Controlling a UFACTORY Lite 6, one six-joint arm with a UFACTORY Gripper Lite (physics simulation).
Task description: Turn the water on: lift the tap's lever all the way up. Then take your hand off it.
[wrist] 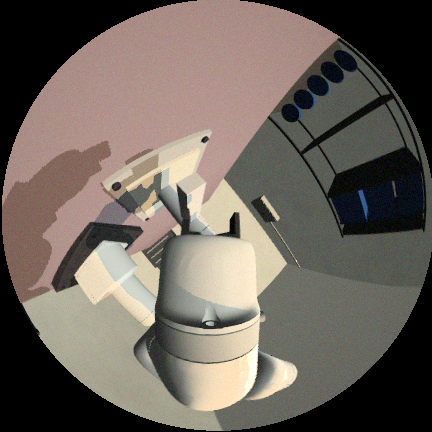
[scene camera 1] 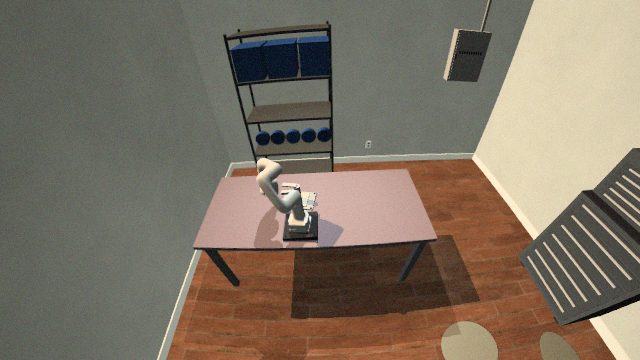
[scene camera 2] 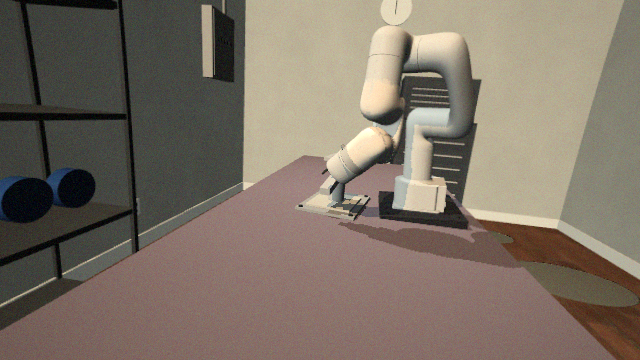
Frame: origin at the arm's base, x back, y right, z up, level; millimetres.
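Seen in the pictures: hand at its tool point: [wrist: 210, 224] [scene camera 2: 331, 176]; arm's base at its link origin: [wrist: 101, 257] [scene camera 1: 300, 223] [scene camera 2: 414, 203].
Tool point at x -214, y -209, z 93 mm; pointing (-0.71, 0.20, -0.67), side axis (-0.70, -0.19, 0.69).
Pixels of each thing's top centre, then the offset from my tool point to it. "pt": a spot on its surface instead. Level surfaces: height alone.
- tap at a spot on its surface: [wrist: 172, 202] [scene camera 2: 338, 190] pt dx -7, dy +129, dz -67 mm
- pale base plate at its top centre: [wrist: 166, 189] [scene camera 2: 335, 199] [scene camera 1: 298, 199] dx -17, dy +150, dz -104 mm
- lever at its top centre: [scene camera 1: 289, 184] dx -19, dy +98, dz +40 mm
- pink table at its surface level: dz -116 mm
The tap [scene camera 1: 298, 192] [scene camera 2: 338, 193] [wrist: 172, 202] is a pale upright column on a pale base plate [scene camera 1: 311, 201] [scene camera 2: 326, 213] [wrist: 192, 142]. Its spout [scene camera 1: 286, 192] [wrist: 194, 190] points away from the column, low under my gripper. The lever [scene camera 1: 290, 185] shows as a thin pale bar above the spout in scene camera 1. In scene camera 2 and the wrist view the lever is mostly hidden behind my gripper, so its tilt is unclear. My gripper [scene camera 2: 329, 179] [wrist: 211, 225] is open, tilted down close at the column's top. Whether it touches the tap cannot be told.
The arm's black base [scene camera 1: 301, 238] [scene camera 2: 425, 217] [wrist: 75, 255] stands beside the tap on the pink table [scene camera 1: 370, 210] [scene camera 2: 300, 280] [wrist: 150, 75]. A shelf rack [scene camera 1: 331, 95] [scene camera 2: 128, 125] with blue boxes and cylinders stands beyond the table.
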